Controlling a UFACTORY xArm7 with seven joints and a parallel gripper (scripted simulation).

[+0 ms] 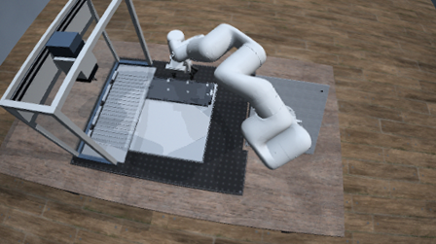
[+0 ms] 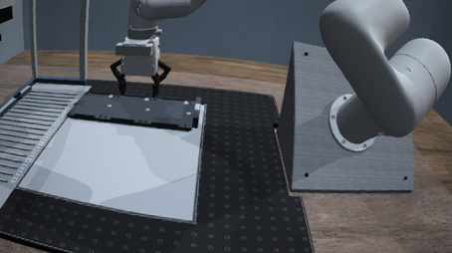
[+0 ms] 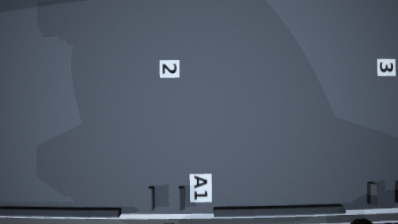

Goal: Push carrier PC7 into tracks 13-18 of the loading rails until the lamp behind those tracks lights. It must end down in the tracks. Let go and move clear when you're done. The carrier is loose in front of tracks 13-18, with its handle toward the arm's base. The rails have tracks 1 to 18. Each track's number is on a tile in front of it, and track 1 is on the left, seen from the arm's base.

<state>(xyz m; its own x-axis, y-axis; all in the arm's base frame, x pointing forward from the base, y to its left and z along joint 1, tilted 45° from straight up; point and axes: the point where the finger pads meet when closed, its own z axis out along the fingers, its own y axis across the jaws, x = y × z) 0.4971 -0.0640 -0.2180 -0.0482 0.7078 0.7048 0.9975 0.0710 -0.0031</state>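
Now: the carrier PC7 9 cm to the left of my hand and 1 cm behind it. Round my hand: pale grey sheet (22 cm to the left, 2 cm behind, 1 cm below).
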